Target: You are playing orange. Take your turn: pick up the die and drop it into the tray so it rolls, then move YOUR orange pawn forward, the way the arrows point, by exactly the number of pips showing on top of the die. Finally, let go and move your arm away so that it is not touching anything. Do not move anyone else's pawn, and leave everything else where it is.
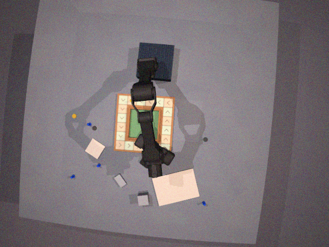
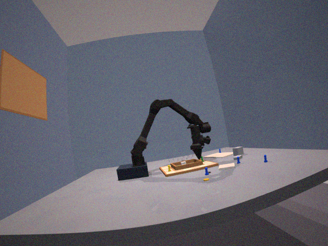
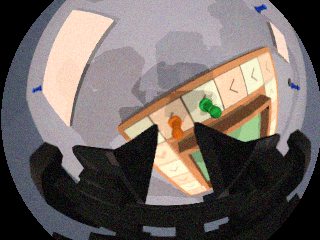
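Now: gripper tip right at the orange pawn. Round my gripper tip: green tray 110 mm behind, 70 mm to the right, 20 mm below; green pawn 40 mm to the right; white die 120 mm behind, 70 mm to the right.
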